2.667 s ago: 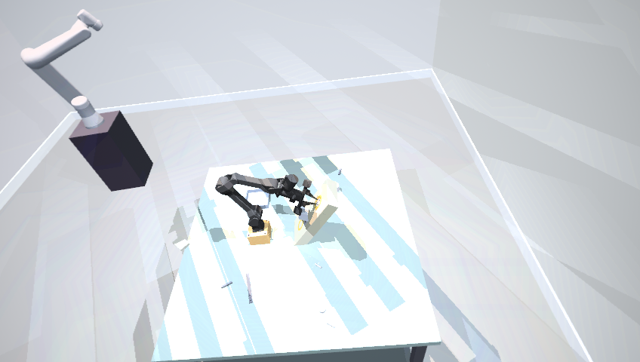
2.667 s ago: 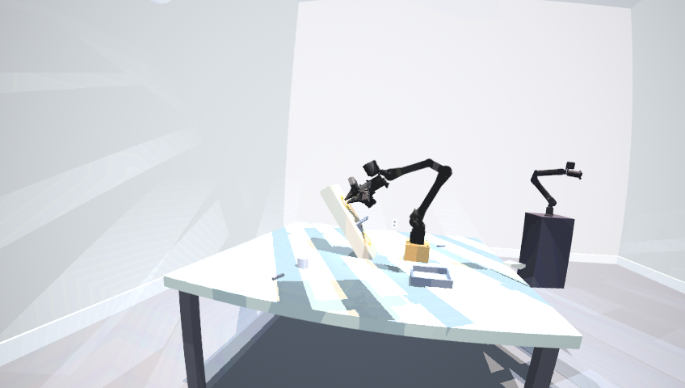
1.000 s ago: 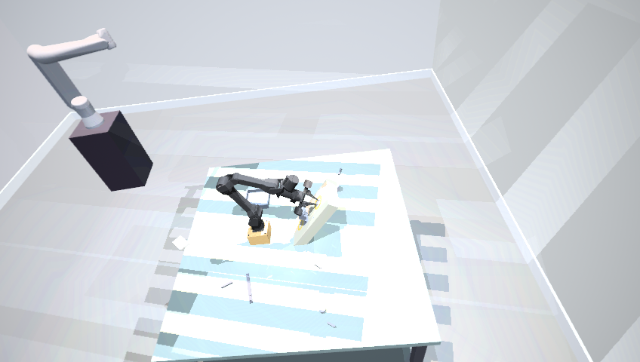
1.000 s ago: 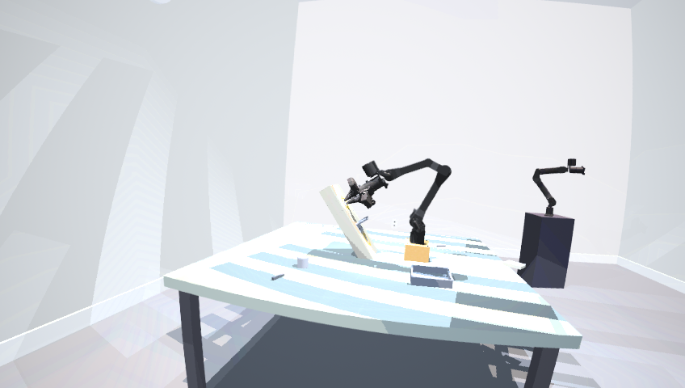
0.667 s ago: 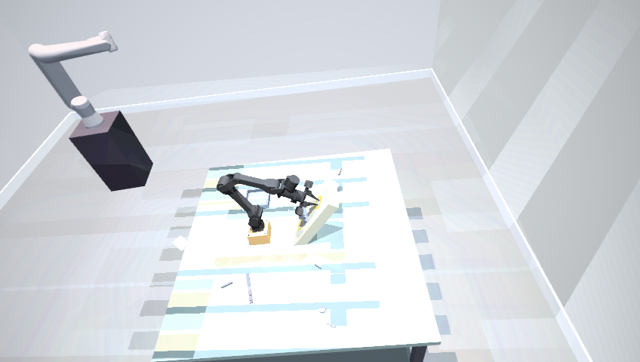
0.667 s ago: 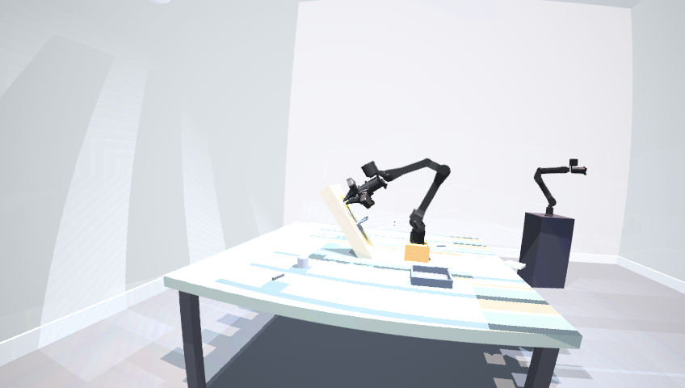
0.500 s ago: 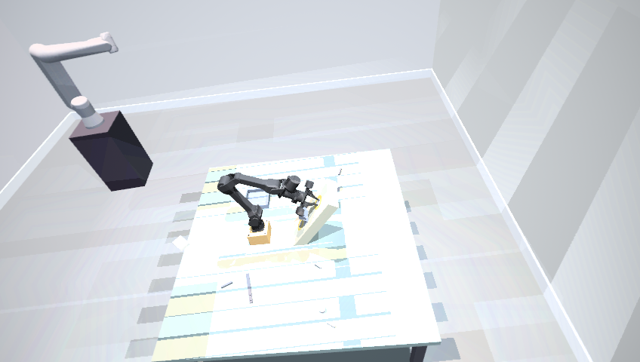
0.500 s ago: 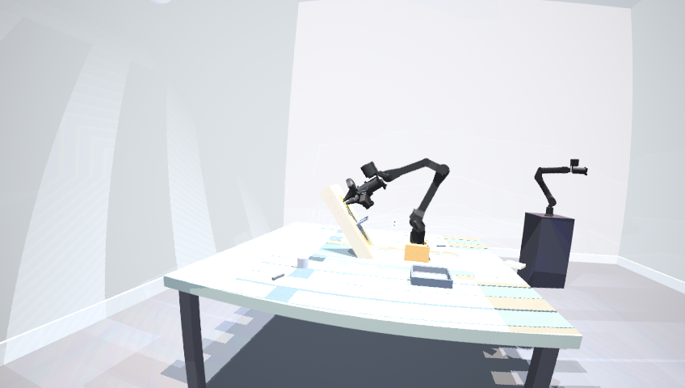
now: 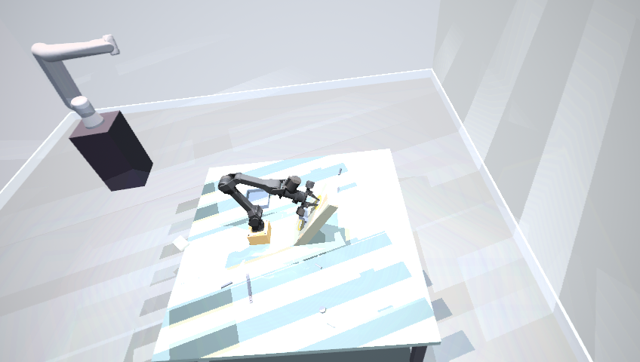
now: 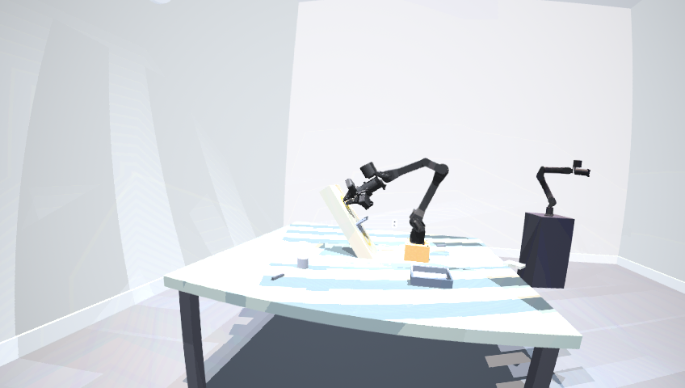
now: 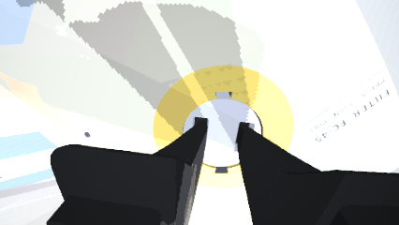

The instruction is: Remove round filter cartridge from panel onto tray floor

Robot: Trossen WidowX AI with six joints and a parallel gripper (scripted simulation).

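Right now the round filter cartridge is 10 mm ahead of my gripper tip and 10 mm below it. Round my gripper tip: cream service panel: 40 mm behind, 80 mm below; blue-grey tray: 400 mm behind, 320 mm to the left, 230 mm below.
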